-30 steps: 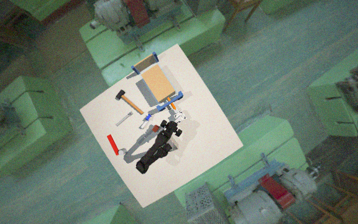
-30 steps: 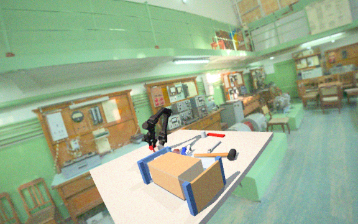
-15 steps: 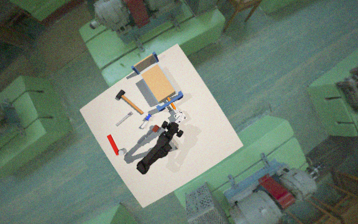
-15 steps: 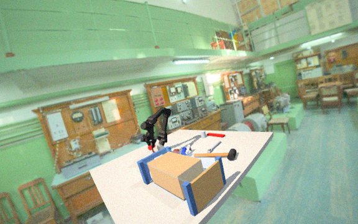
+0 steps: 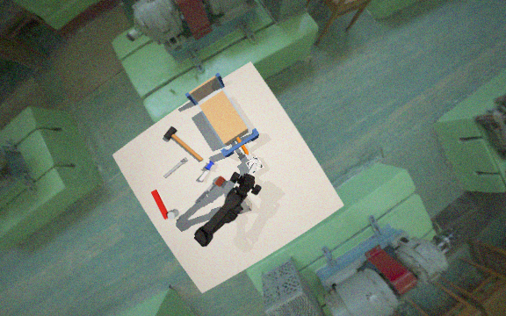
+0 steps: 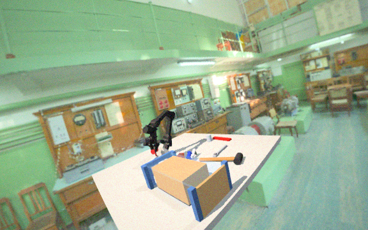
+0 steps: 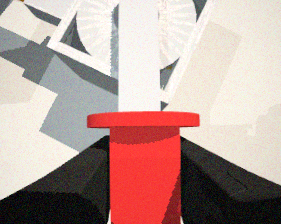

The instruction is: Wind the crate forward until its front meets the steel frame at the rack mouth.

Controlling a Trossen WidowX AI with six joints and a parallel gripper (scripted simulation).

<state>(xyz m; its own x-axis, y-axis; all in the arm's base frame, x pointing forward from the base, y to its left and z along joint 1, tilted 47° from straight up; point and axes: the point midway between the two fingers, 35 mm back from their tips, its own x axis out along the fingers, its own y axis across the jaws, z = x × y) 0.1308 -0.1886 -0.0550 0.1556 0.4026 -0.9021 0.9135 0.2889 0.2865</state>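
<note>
Right now the blue steel frame is 200 mm ahead of my gripper tip, 80 mm to the right of it and 30 mm below it. From my gripper tip the other things lie so: blue knob (210 mm ahead, 190 mm to the left, 90 mm below); then red knob (10 mm behind, 20 mm to the left); then winch (20 mm ahead, 80 mm to the right, 100 mm below).
</note>
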